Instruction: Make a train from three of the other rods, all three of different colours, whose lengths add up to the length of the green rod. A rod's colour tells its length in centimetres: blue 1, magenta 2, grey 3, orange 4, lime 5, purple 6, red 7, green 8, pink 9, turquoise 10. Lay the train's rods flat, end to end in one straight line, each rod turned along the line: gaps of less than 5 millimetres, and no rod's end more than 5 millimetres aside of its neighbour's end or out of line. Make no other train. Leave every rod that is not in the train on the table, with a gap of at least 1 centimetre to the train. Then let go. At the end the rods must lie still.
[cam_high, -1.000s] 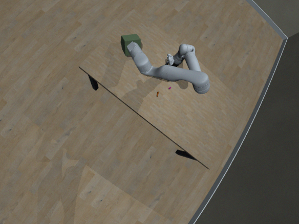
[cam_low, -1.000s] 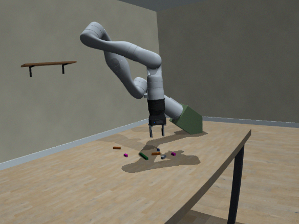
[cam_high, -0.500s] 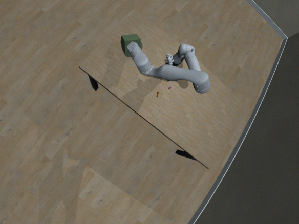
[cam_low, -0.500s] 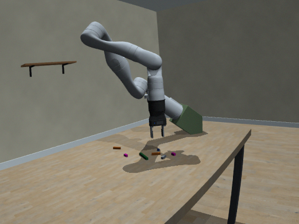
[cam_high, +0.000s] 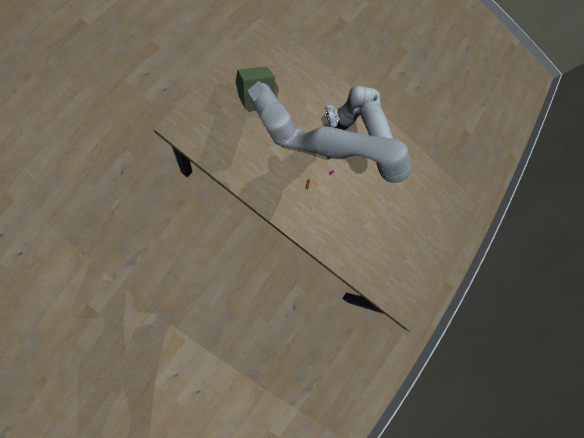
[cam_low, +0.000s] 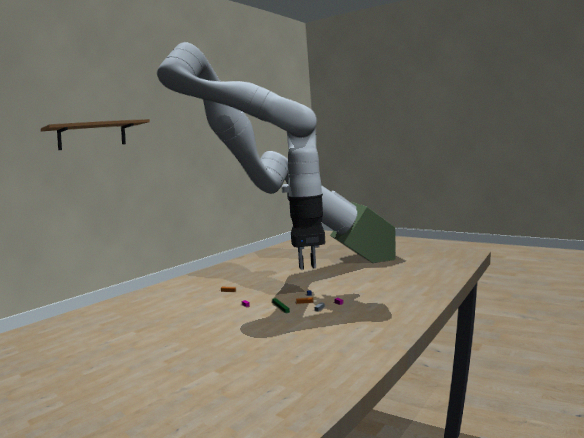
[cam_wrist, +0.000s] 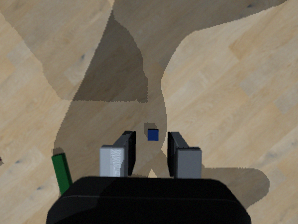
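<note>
Now: the blue rod 8 cm below my hand. The rest, counted from my hand: grey rod (8 cm below, 8 cm ahead, 6 cm to the left); green rod (10 cm ahead, 8 cm below, 3 cm to the right).
</note>
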